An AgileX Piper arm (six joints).
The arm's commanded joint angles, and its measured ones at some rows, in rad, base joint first. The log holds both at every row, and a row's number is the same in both.
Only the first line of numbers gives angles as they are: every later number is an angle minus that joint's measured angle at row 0.
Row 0, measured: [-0.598, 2.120, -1.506, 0.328, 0.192, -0.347]
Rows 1 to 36, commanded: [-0.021, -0.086, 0.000, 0.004, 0.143, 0.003]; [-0.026, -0.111, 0.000, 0.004, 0.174, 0.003]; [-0.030, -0.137, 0.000, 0.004, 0.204, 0.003]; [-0.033, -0.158, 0.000, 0.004, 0.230, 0.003]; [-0.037, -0.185, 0.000, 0.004, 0.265, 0.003]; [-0.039, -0.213, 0.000, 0.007, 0.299, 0.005]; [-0.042, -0.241, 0.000, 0.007, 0.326, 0.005]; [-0.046, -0.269, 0.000, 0.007, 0.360, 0.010]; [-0.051, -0.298, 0.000, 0.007, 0.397, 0.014]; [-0.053, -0.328, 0.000, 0.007, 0.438, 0.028]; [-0.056, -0.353, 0.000, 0.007, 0.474, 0.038]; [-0.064, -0.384, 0.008, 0.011, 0.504, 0.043]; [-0.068, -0.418, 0.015, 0.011, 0.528, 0.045]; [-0.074, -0.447, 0.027, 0.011, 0.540, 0.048]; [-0.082, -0.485, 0.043, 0.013, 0.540, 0.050]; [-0.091, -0.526, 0.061, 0.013, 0.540, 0.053]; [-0.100, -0.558, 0.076, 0.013, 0.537, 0.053]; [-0.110, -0.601, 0.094, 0.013, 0.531, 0.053]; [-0.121, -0.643, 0.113, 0.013, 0.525, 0.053]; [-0.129, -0.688, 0.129, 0.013, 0.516, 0.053]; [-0.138, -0.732, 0.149, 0.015, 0.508, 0.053]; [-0.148, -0.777, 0.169, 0.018, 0.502, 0.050]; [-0.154, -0.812, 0.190, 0.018, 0.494, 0.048]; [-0.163, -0.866, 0.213, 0.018, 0.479, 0.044]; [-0.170, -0.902, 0.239, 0.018, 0.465, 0.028]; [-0.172, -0.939, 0.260, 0.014, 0.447, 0.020]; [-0.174, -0.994, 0.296, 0.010, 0.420, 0.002]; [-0.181, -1.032, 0.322, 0.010, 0.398, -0.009]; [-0.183, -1.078, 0.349, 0.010, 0.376, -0.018]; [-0.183, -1.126, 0.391, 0.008, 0.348, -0.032]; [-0.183, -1.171, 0.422, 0.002, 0.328, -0.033]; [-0.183, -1.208, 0.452, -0.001, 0.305, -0.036]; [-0.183, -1.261, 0.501, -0.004, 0.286, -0.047]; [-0.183, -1.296, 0.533, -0.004, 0.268, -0.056]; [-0.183, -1.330, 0.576, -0.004, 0.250, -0.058]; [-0.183, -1.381, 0.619, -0.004, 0.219, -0.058]
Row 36, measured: [-0.175, -1.233, 0.489, 0.004, 0.309, -0.032]
